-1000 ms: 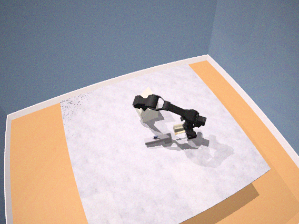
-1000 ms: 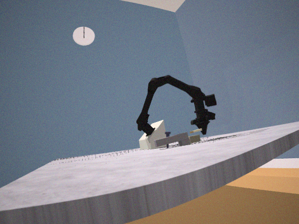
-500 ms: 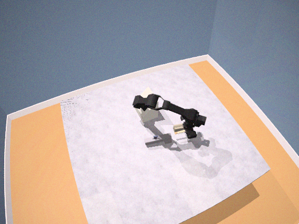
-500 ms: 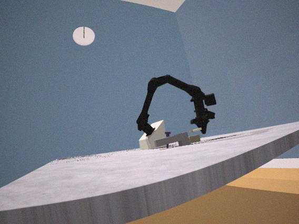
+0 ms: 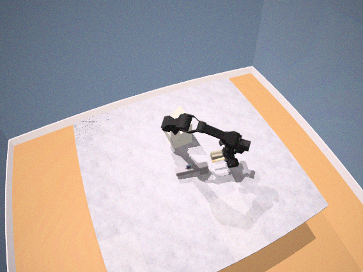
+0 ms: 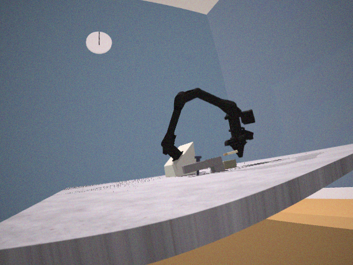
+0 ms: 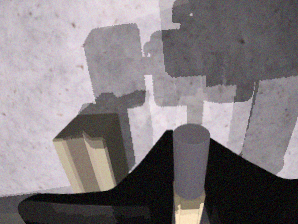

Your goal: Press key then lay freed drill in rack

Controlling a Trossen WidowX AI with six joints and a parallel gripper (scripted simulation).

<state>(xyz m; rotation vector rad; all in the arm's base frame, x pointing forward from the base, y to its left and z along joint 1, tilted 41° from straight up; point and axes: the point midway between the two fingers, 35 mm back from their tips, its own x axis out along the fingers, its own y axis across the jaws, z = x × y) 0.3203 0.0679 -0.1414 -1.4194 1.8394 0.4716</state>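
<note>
The drill is 4 cm to the right of my gripper tip, 3 cm above it and 1 cm behind it. The rest, counted from my gripper tip: olive-tan rack (8 cm behind, 3 cm below, 1 cm to the right); then holder block (19 cm to the right, 6 cm behind, 1 cm below); then key (22 cm to the right, 7 cm behind, 1 cm above).
</note>
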